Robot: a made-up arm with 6 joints. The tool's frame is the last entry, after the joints. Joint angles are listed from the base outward. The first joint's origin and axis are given. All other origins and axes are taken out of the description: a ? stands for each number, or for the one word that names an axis. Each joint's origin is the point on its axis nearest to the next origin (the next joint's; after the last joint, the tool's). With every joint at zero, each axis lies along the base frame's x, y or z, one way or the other. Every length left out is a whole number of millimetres.
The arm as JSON. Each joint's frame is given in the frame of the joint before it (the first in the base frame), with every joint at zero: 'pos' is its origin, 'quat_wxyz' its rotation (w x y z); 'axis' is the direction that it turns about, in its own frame. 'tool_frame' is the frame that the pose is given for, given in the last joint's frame.
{
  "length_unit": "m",
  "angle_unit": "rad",
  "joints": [
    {
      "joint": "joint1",
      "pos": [
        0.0,
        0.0,
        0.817
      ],
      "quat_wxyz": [
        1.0,
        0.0,
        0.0,
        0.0
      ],
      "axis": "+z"
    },
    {
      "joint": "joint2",
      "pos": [
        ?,
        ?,
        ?
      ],
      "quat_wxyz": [
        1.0,
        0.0,
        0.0,
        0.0
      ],
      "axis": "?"
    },
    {
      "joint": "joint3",
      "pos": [
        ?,
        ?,
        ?
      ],
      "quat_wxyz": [
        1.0,
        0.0,
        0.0,
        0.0
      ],
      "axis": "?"
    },
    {
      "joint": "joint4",
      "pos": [
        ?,
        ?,
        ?
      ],
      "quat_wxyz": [
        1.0,
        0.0,
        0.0,
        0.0
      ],
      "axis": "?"
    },
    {
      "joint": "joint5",
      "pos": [
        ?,
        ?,
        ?
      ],
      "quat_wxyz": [
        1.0,
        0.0,
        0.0,
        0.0
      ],
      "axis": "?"
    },
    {
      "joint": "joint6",
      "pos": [
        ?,
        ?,
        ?
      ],
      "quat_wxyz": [
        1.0,
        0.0,
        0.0,
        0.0
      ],
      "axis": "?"
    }
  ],
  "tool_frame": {
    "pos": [
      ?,
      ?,
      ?
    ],
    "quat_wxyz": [
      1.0,
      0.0,
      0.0,
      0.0
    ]
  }
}
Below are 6 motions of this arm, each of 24 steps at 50 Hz.
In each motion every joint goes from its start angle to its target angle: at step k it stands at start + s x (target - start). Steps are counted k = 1, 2, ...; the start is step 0. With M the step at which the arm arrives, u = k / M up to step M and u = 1 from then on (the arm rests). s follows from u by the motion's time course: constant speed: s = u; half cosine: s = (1 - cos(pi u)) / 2; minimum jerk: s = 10 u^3 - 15 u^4 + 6 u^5.
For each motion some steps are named. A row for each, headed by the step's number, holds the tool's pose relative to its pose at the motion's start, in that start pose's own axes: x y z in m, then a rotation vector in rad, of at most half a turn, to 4 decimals.
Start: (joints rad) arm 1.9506 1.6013 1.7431 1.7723 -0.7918 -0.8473
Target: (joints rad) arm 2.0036 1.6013 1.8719 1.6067 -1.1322 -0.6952
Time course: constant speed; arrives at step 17
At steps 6, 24:
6: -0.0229 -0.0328 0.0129 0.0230 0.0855 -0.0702
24: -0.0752 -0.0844 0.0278 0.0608 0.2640 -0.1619

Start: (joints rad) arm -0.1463 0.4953 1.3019 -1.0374 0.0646 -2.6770
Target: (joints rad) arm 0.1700 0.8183 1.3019 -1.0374 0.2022 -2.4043
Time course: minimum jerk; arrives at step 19
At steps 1, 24:
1: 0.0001 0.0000 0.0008 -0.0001 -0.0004 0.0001
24: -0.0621 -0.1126 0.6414 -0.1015 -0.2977 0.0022

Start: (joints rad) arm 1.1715 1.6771 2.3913 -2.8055 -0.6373 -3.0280
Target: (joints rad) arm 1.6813 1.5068 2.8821 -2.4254 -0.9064 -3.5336
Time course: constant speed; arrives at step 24
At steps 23, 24:
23: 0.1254 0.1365 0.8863 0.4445 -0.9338 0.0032
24: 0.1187 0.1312 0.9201 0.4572 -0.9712 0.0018

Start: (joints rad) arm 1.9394 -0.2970 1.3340 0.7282 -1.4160 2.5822
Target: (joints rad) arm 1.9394 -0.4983 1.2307 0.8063 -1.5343 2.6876
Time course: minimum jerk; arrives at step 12
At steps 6, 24:
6: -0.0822 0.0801 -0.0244 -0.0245 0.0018 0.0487
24: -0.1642 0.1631 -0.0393 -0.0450 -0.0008 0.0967

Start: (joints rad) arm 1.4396 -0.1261 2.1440 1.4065 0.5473 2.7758
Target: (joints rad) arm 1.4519 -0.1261 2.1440 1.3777 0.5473 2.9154
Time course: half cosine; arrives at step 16
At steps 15, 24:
15: -0.0026 0.0079 0.0036 -0.1067 -0.0013 0.0222
24: -0.0026 0.0080 0.0037 -0.1077 -0.0013 0.0225

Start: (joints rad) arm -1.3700 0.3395 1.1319 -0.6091 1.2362 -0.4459
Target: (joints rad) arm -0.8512 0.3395 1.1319 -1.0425 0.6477 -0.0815
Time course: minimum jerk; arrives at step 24
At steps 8, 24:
8: -0.0546 0.0181 -0.0730 0.0450 0.1034 -0.1885
24: -0.3003 0.2422 -0.3236 0.3564 0.6539 -0.6970

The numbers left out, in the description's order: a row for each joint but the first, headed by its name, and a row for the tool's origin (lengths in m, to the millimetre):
joint2: xyz 0.221 0.0 0.0, axis +y
joint3: xyz 0.0 0.0 0.746, axis -y
joint4: xyz 0.68 0.0 0.125, axis -x
joint5: xyz 0.0 0.0 0.0, axis -y
joint6: xyz 0.255 0.0 0.0, axis -x
tool: xyz 0.0 0.0 0.0

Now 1 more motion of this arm.
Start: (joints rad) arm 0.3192 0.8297 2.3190 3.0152 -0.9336 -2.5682
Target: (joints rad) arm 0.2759 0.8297 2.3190 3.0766 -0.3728 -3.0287
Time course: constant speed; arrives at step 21
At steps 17, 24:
17: -0.0233 0.0470 -0.1005 0.2995 0.4012 0.2212
24: -0.0358 0.0544 -0.1233 0.3619 0.5093 0.2477

